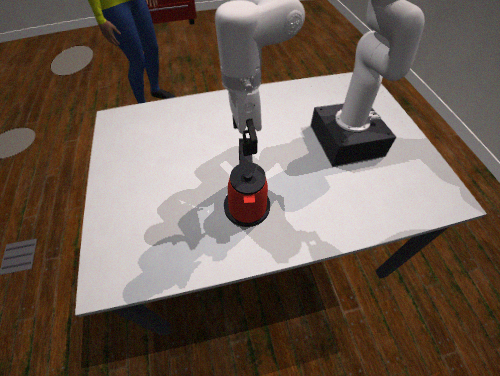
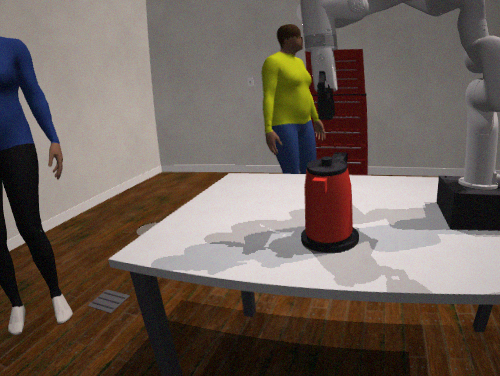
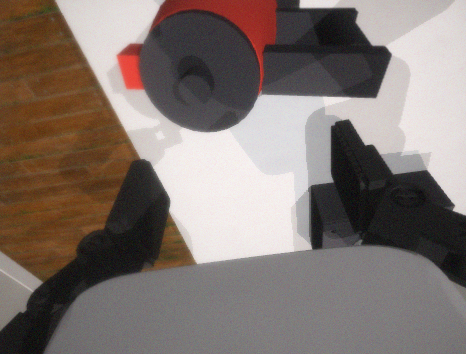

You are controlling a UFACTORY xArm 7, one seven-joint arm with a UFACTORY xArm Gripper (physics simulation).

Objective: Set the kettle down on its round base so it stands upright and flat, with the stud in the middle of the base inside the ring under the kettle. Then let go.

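The red kettle (image 1: 248, 210) (image 2: 327, 212) (image 3: 252, 15) stands upright on its round black base (image 1: 231, 216) (image 2: 330, 247), whose rim shows around the kettle's foot. It looks flat and centred. The stud and the ring are hidden beneath the kettle. The dark lid (image 1: 240, 184) (image 2: 315, 169) (image 3: 225, 55) has a round knob. The black handle (image 2: 341, 158) (image 3: 320, 72) points towards the back, away from the red spout (image 1: 249, 199) (image 2: 320, 183) (image 3: 131, 67). My gripper (image 2: 326, 116) (image 3: 241, 164) is wide open and empty, above and apart from the kettle.
The white table (image 1: 150, 120) (image 2: 210, 200) carries the kettle. The arm's black mounting block (image 1: 355, 142) (image 2: 467, 210) stands at the right. A person in yellow (image 2: 291, 90) and a red tool cabinet (image 2: 350, 135) are behind the table; a person in blue (image 2: 15, 95) stands at the left.
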